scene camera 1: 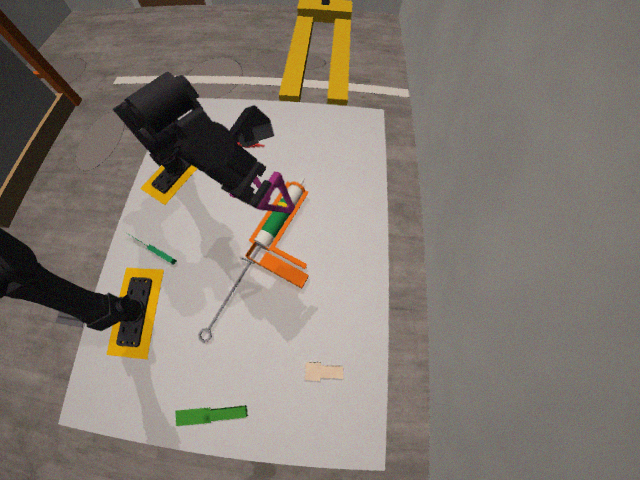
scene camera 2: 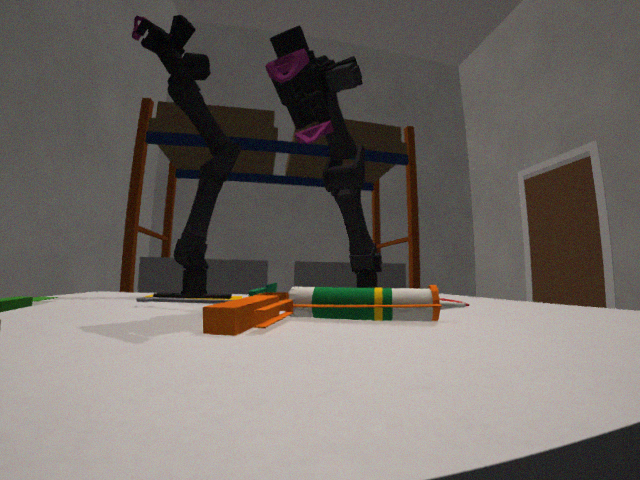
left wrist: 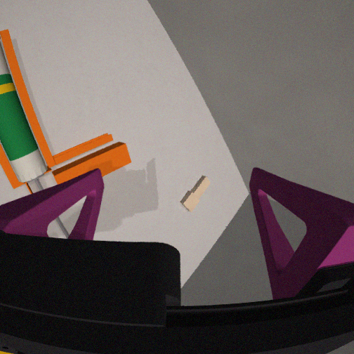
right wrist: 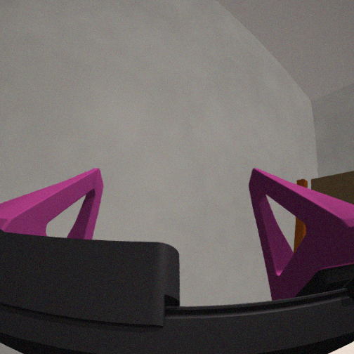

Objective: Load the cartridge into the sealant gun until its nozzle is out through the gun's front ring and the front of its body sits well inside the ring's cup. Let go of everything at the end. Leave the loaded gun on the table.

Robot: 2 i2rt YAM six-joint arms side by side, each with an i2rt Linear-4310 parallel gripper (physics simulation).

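Places are measured from the left arm's base along level axes (x back, y right, z up), in metres.
Pixels of known places: left gripper, fingertip midpoint: (scene camera 1: pixel 280 205) (scene camera 2: pixel 299 112); right gripper, fingertip midpoint: (scene camera 2: pixel 150 25); left arm's base, origin of the base link: (scene camera 1: pixel 177 169); right arm's base, origin of the base link: (scene camera 1: pixel 135 311) (scene camera 2: pixel 194 297).
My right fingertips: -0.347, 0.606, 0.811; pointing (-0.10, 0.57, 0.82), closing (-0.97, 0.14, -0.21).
Note:
For each thing: its top centre in the pictures, then the offset to it from my right fingertips, as dx, dy, dz. "pt": a spot on its surface instead.
- orange sealant gun, surface spot: (scene camera 2: pixel 227 316) pt -0.262, -0.516, -0.790
- white cartridge, middle of its top: (scene camera 2: pixel 375 287) (scene camera 1: pixel 282 205) -0.084, -0.663, -0.761
- orange front ring, surface spot: (scene camera 2: pixel 435 303) pt -0.106, -0.749, -0.782
- thin nozzle, middle of its top: (scene camera 2: pixel 443 299) -0.079, -0.764, -0.779
- green screwdriver-like tool, middle of its top: (scene camera 2: pixel 265 283) (scene camera 1: pixel 145 244) +0.206, -0.339, -0.767
- beige block, middle of its top: (scene camera 1: pixel 324 371) -0.433, -0.326, -0.796
- green block, middle of its top: (scene camera 2: pixel 24 296) (scene camera 1: pixel 209 415) -0.238, -0.075, -0.795
- red thing, middle of its top: (scene camera 1: pixel 247 143) +0.188, -0.825, -0.801
The orange sealant gun (scene camera 1: pixel 290 270) (scene camera 2: pixel 227 316) (left wrist: pixel 95 162) lies on the table with its rod pulled back. The green and white cartridge (scene camera 1: pixel 273 223) (scene camera 2: pixel 346 303) (left wrist: pixel 17 125) lies in its frame. In scene camera 2 the cartridge's front end meets the orange front ring (scene camera 2: pixel 435 303), and the thin nozzle (scene camera 2: pixel 452 304) sticks out beyond the ring. How deep the body sits in the cup is hidden by the ring. My left gripper (left wrist: pixel 176 176) is open and empty, high above the table. My right gripper (right wrist: pixel 175 176) is open and empty, raised high and facing the wall.
A green screwdriver-like tool (scene camera 1: pixel 161 254) lies left of the gun in scene camera 1. A beige block (scene camera 1: pixel 324 372) (left wrist: pixel 195 193) and a green block (scene camera 1: pixel 210 414) lie nearer the bottom of that view. A red thing (scene camera 1: pixel 251 145) shows partly behind the left arm.

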